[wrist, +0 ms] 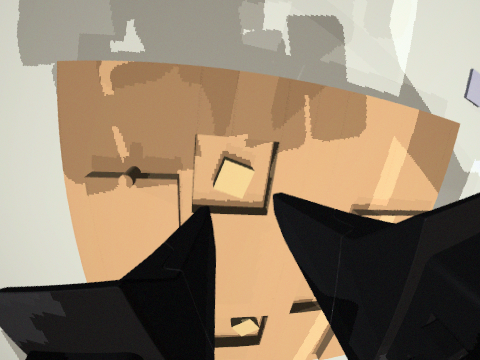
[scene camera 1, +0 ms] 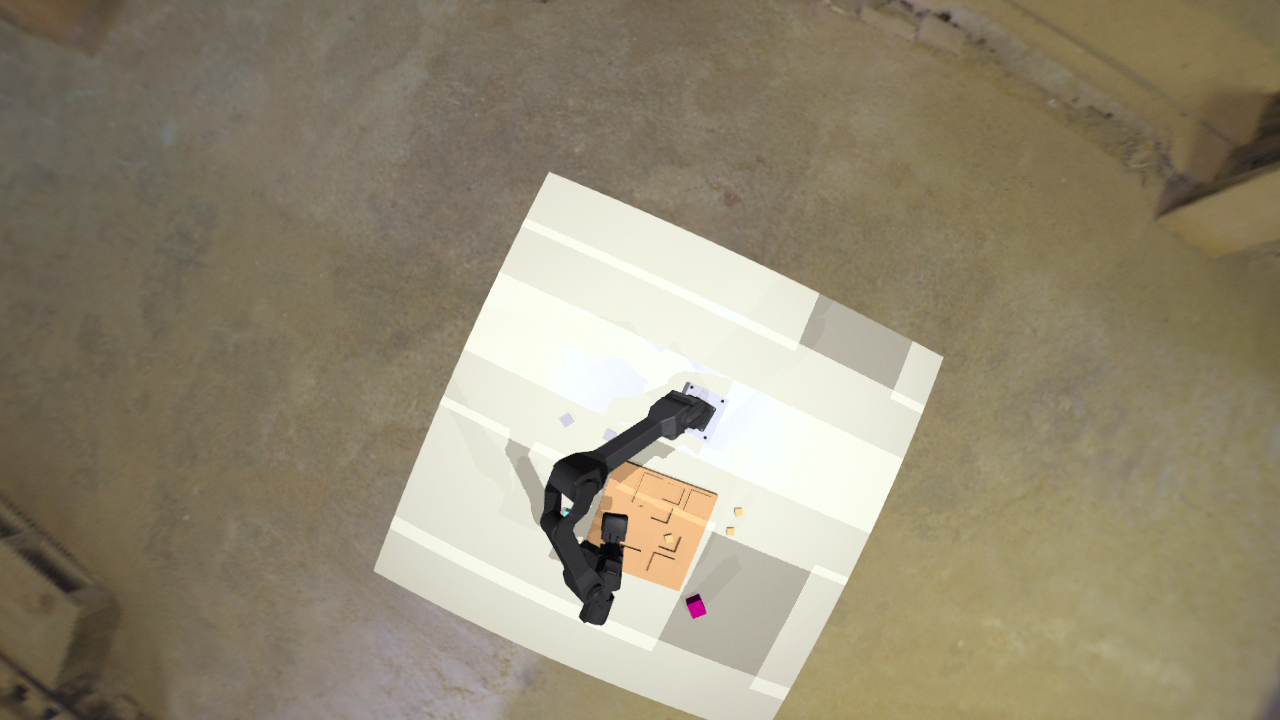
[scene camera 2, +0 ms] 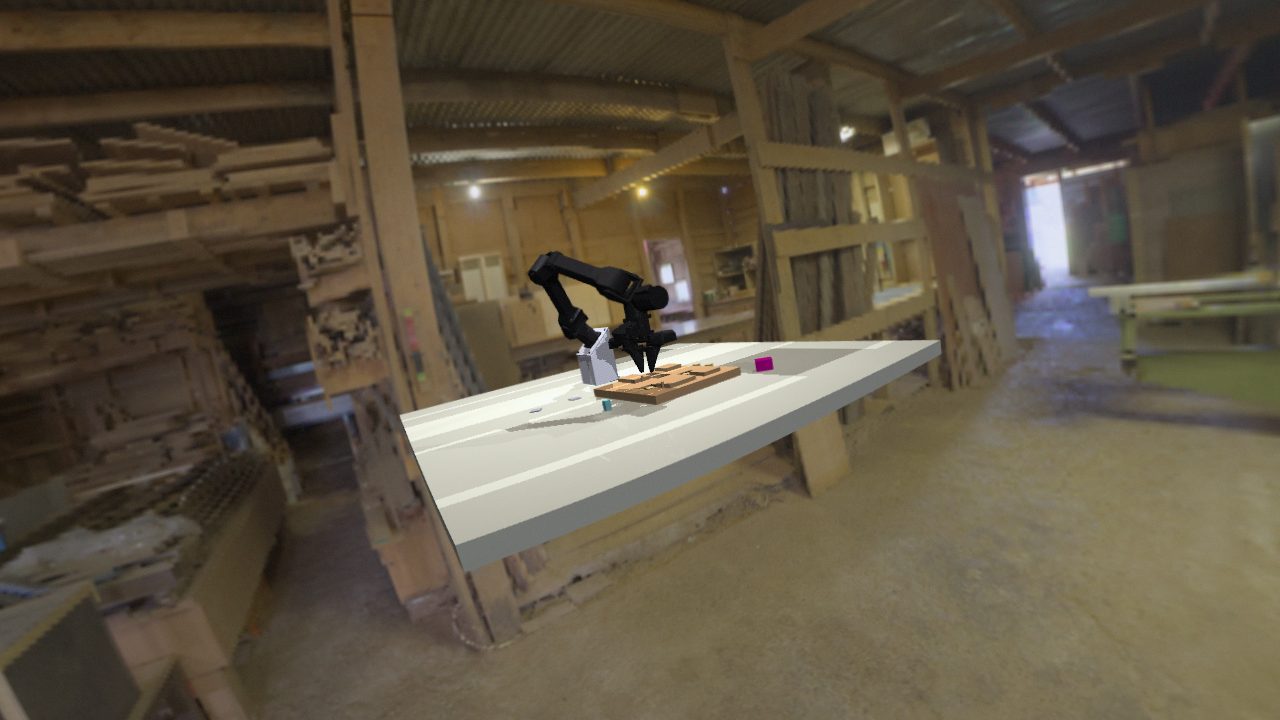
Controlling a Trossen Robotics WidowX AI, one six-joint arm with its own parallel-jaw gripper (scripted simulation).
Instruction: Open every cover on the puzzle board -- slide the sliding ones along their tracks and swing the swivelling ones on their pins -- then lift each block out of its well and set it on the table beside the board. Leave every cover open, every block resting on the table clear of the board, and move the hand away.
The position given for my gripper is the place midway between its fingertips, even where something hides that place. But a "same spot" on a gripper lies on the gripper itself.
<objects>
my gripper: wrist; scene camera 1 613,536; scene camera 2
same spot on tan wooden puzzle board: (scene camera 2: 634,392) = (scene camera 1: 595,525)
same spot on my gripper: (scene camera 2: 636,351) = (wrist: 354,288)
</objects>
